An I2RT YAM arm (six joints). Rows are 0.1 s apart.
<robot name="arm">
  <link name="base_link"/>
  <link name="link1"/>
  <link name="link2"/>
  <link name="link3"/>
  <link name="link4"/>
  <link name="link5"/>
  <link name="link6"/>
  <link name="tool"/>
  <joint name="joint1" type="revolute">
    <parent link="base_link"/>
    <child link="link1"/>
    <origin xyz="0 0 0.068"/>
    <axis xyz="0 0 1"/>
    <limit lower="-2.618" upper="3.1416"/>
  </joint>
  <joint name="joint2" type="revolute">
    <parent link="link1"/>
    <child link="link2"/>
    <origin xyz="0.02 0.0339 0.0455" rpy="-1.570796 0 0"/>
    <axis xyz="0 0 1"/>
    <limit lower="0" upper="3.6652"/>
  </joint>
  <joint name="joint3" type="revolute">
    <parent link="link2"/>
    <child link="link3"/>
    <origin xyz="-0.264 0 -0.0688" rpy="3.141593 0 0"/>
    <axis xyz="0 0 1"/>
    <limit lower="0" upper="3.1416"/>
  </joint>
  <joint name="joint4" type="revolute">
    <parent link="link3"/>
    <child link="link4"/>
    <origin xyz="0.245 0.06 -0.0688"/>
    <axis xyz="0 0 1"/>
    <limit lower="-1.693" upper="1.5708"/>
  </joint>
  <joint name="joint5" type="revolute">
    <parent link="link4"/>
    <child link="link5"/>
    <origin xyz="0.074 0.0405 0.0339" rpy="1.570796 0 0"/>
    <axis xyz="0 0 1"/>
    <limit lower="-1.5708" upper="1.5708"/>
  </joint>
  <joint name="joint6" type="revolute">
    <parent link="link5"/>
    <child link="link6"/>
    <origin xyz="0.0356 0 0.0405" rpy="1.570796 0 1.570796"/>
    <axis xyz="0 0 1"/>
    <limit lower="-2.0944" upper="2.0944"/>
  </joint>
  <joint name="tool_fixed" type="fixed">
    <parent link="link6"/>
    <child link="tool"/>
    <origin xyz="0 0 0" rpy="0 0 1.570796"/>
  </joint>
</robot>
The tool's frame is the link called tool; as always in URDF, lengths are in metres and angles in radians.
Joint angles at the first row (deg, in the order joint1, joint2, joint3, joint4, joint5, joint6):
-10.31 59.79 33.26 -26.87 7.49 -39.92
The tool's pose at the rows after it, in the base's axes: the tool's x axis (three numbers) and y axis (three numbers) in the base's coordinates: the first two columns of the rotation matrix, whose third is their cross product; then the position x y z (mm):
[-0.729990, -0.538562, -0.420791, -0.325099, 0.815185, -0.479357, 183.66, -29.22, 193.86]
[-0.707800, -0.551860, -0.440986, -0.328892, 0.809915, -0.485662, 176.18, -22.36, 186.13]
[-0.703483, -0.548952, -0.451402, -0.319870, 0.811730, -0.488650, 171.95, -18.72, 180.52]
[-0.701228, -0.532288, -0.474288, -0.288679, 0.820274, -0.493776, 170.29, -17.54, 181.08]
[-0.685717, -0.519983, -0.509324, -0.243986, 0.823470, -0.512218, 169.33, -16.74, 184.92]
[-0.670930, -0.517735, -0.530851, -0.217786, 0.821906, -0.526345, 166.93, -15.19, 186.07]
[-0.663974, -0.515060, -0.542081, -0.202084, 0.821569, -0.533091, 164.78, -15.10, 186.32]
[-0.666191, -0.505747, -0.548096, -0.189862, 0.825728, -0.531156, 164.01, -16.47, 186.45]
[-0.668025, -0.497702, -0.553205, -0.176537, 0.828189, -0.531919, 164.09, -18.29, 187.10]
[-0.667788, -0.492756, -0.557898, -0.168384, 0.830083, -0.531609, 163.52, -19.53, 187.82]
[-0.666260, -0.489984, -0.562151, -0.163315, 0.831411, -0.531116, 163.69, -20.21, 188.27]
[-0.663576, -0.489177, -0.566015, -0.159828, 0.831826, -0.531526, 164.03, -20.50, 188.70]
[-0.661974, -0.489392, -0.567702, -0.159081, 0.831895, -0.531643, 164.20, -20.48, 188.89]
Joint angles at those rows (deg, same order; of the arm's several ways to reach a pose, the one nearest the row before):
-7.59 55.46 29.76 -25.28 7.57 -39.48
-5.67 52.82 26.59 -23.40 7.81 -38.68
-4.45 51.48 24.64 -22.20 8.60 -37.50
-3.92 50.30 23.97 -21.30 9.45 -35.94
-3.42 48.58 23.42 -19.57 10.70 -34.74
-2.72 46.87 22.54 -18.39 11.75 -34.11
-2.63 45.69 21.93 -17.89 12.19 -33.89
-3.14 45.34 21.78 -17.80 12.12 -33.63
-3.77 45.26 21.78 -17.50 12.10 -33.56
-4.25 44.93 21.76 -17.47 11.92 -33.56
-4.52 44.88 21.76 -17.23 11.77 -33.54
-4.62 44.88 21.76 -16.93 11.68 -33.54
-4.62 44.88 21.76 -16.80 11.64 -33.54

